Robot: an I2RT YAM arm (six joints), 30 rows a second.
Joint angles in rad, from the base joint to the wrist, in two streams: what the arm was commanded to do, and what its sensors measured. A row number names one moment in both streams.
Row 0, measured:
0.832, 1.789, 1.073, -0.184, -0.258, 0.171
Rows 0 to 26, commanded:
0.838, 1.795, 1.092, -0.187, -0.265, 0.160
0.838, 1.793, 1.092, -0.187, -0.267, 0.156
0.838, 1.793, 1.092, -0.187, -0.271, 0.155
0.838, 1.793, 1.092, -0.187, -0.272, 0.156
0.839, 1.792, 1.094, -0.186, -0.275, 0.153
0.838, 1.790, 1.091, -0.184, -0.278, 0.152
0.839, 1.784, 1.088, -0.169, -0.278, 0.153
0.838, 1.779, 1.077, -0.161, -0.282, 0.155
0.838, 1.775, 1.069, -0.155, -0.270, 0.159
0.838, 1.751, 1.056, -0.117, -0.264, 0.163
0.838, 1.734, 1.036, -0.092, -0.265, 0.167
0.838, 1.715, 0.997, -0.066, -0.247, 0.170
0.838, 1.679, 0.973, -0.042, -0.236, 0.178
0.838, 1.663, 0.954, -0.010, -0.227, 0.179
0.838, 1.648, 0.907, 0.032, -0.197, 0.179
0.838, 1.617, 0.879, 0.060, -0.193, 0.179
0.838, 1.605, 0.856, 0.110, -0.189, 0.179
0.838, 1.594, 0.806, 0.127, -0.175, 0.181
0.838, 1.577, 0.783, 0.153, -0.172, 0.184
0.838, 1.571, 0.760, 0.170, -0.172, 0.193
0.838, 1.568, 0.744, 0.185, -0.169, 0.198
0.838, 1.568, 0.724, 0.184, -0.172, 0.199
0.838, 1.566, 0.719, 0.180, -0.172, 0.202
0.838, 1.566, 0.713, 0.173, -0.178, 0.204
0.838, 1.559, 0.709, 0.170, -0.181, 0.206
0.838, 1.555, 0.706, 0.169, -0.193, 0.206
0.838, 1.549, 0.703, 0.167, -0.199, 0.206
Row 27, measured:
0.833, 1.579, 0.727, 0.137, -0.192, 0.200
